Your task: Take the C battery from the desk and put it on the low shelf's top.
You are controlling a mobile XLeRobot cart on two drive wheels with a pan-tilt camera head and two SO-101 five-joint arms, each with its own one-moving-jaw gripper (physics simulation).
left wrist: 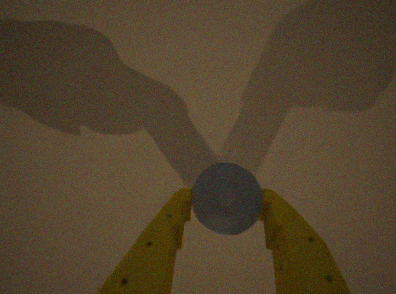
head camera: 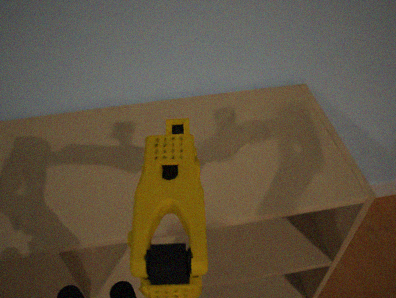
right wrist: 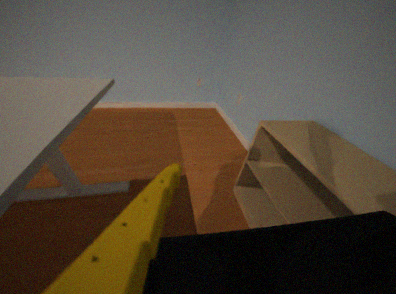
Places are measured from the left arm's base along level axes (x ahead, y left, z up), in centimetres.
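Pixels of known places: left hand, tool point: (left wrist: 191,200); right hand, tool point: (right wrist: 180,172).
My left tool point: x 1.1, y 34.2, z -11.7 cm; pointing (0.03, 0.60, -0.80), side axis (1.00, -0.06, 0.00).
Observation:
Ahead of a thing's pixels: the offset from my left tool point to its top centre. "spot": to the spot under its first point. Level surfaces: height alone.
The C battery @[dz +0.6, dx +1.4, dy -0.4 cm] (left wrist: 226,198) shows its round blue-grey end in the left wrist view. My left gripper (left wrist: 226,195) is shut on it, one jaw pressing on each side. It is over the low shelf's pale wooden top @[dz -4.8 cm] (head camera: 240,195) (left wrist: 60,175) (right wrist: 295,132). Arm shadows converge right at the battery, so its far end is close to or on the top; the contact is hidden. In the head camera the yellow arm hides the jaws and battery. My right gripper (right wrist: 175,169) shows one notched yellow jaw, so it is fully open, with nothing at its tip.
The shelf's open compartments @[spot: dz -31.3, dx +19.4, dy -1.0 cm] (head camera: 260,245) are below its top. A blue-grey wall (head camera: 150,50) (right wrist: 200,45) is behind it. In the right wrist view the white desk @[dz +6.2 cm] (right wrist: 40,115) is at left, the wooden floor @[dz -65.8 cm] (right wrist: 145,140) in the middle and a black part (right wrist: 280,260) at bottom right.

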